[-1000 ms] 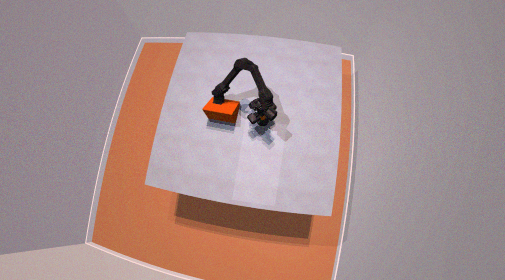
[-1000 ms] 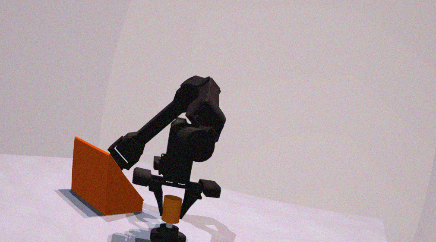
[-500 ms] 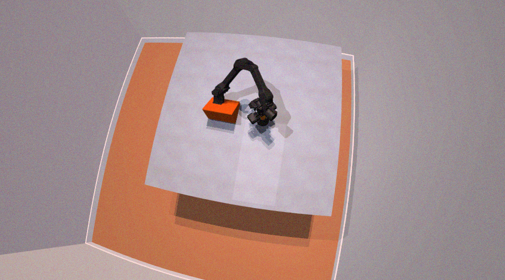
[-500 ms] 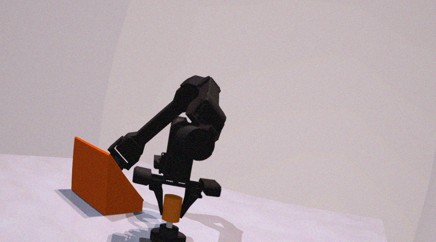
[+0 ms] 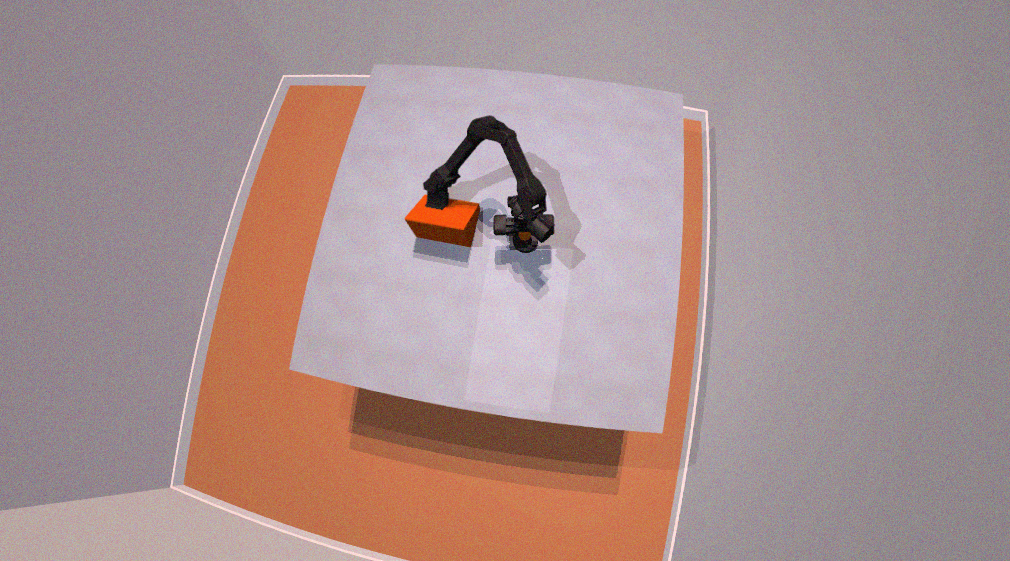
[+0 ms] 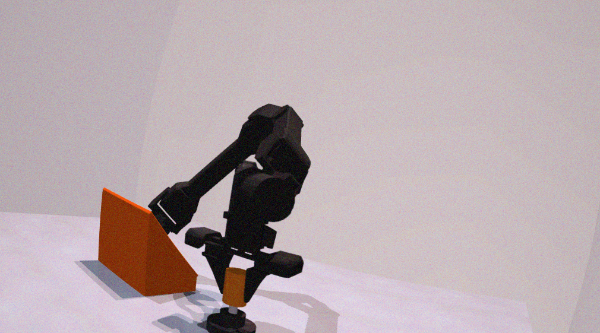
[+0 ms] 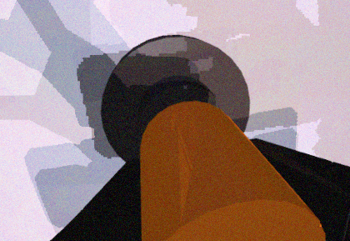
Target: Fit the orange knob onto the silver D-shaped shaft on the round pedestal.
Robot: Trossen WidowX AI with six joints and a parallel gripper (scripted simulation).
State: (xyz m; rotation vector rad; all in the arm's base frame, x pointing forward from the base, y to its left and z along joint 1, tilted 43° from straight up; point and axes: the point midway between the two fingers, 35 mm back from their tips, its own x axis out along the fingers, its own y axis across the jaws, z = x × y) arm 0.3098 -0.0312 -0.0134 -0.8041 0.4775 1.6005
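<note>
Right now my gripper tip is 30 mm below the orange knob. From my gripper tip the other things lie so: round pedestal 40 mm below.
</note>
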